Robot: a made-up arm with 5 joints. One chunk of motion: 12 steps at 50 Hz.
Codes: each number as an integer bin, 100 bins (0 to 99) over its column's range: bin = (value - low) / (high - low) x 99, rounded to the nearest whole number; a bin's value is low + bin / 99 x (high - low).
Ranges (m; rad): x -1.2..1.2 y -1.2..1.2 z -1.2..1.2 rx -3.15..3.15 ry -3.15..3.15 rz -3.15..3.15
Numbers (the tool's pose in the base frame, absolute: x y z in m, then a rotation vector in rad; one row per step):
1: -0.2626 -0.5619 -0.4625 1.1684 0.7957 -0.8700
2: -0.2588 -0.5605 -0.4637 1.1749 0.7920 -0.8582
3: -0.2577 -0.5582 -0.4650 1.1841 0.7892 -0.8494
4: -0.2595 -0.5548 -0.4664 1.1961 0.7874 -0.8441
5: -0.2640 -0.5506 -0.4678 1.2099 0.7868 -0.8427
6: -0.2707 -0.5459 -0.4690 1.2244 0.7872 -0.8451
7: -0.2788 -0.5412 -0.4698 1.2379 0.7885 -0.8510
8: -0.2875 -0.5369 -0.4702 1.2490 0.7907 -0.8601
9: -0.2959 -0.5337 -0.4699 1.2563 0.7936 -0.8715
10: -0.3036 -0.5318 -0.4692 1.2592 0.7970 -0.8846
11: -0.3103 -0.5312 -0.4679 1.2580 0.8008 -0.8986
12: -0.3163 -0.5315 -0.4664 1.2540 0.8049 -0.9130
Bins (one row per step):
1: 39 26 30 68 62 36
2: 39 26 30 68 62 36
3: 39 26 30 68 62 36
4: 39 27 30 68 62 36
5: 39 27 30 69 62 36
6: 38 27 30 69 62 36
7: 38 27 30 69 62 36
8: 38 27 30 69 62 36
9: 37 27 30 69 62 36
10: 37 28 30 69 62 36
11: 37 28 30 69 62 35
12: 36 28 30 69 62 35

